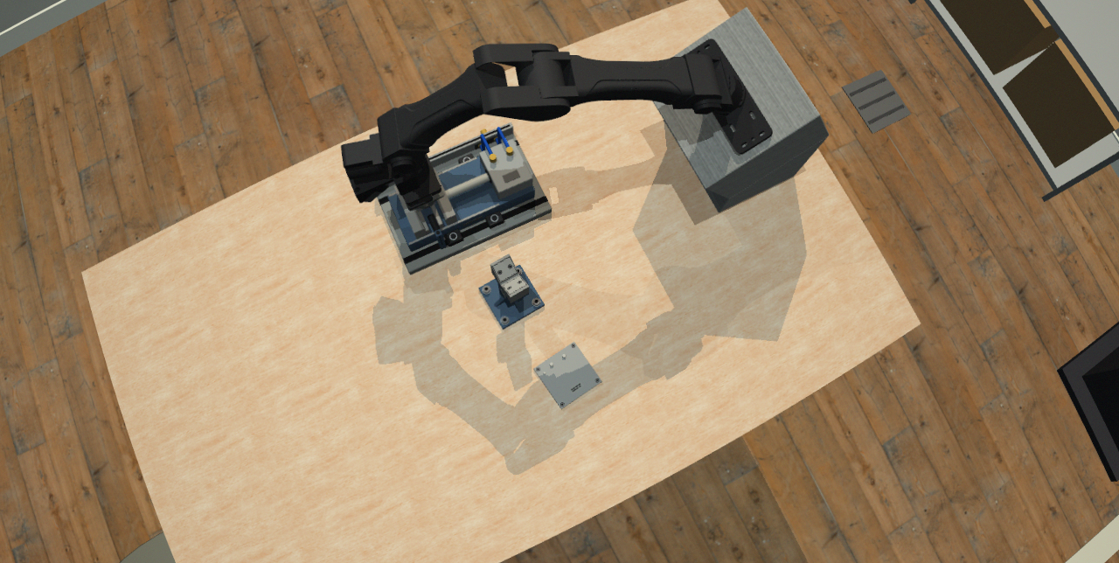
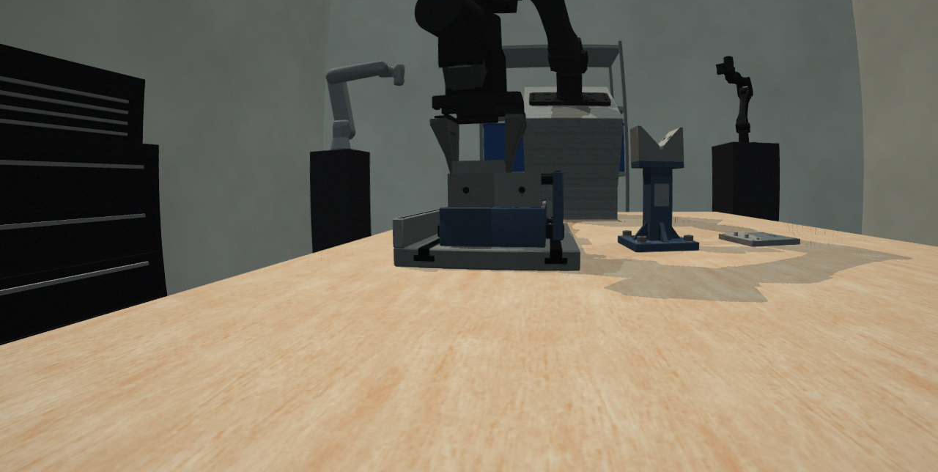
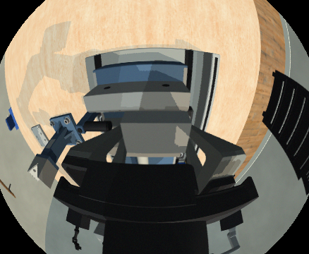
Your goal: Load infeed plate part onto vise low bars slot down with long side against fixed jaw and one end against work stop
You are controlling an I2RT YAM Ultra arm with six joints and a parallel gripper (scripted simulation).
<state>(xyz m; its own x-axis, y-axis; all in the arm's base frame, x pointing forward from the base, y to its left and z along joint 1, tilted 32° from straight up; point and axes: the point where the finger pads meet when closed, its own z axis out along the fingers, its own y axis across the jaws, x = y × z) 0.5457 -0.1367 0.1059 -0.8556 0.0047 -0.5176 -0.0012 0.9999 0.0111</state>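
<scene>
Right now the part is 1 cm below my hand. Round my hand: work stop rod: 7 cm to the left, 1 cm below; fixed jaw: 3 cm ahead, 2 cm to the left, 2 cm below; vise: 7 cm behind, 2 cm to the left, 6 cm below.
</scene>
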